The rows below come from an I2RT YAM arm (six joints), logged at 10 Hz.
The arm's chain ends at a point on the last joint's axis. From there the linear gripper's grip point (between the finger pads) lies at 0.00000 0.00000 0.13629 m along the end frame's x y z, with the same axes.
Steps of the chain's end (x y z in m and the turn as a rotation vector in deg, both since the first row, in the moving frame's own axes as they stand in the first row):
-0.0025 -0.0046 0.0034 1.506 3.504 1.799
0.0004 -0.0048 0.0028 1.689 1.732 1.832
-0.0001 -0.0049 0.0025 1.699 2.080 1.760
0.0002 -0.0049 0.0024 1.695 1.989 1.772
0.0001 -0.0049 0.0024 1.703 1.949 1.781
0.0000 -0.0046 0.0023 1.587 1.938 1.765
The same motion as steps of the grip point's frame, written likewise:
0.0059 -0.0080 0.0031 1.506 3.504 1.799
0.0046 -0.0087 0.0027 1.689 1.732 1.832
0.0049 -0.0089 0.0024 1.699 2.080 1.760
0.0050 -0.0089 0.0023 1.695 1.989 1.772
0.0048 -0.0089 0.0023 1.703 1.949 1.781
0.0047 -0.0083 0.0022 1.587 1.938 1.765

